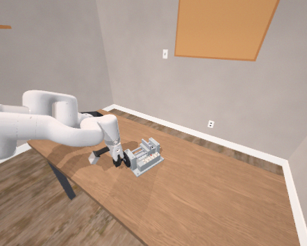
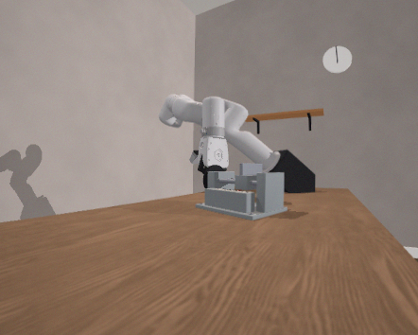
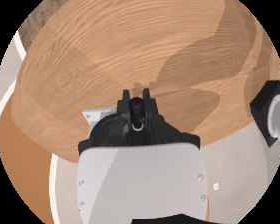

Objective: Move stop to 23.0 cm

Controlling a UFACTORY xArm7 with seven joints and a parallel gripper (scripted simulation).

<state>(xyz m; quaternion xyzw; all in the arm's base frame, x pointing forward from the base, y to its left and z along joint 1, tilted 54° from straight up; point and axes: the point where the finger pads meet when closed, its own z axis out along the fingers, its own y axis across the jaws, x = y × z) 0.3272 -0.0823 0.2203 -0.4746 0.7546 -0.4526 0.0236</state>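
My gripper is now 20 mm short of the handwheel and 20 mm to the right of it. From my hand the other things lie so: sliding stop block (140 mm ahead, 120 mm to the left, 30 mm above).
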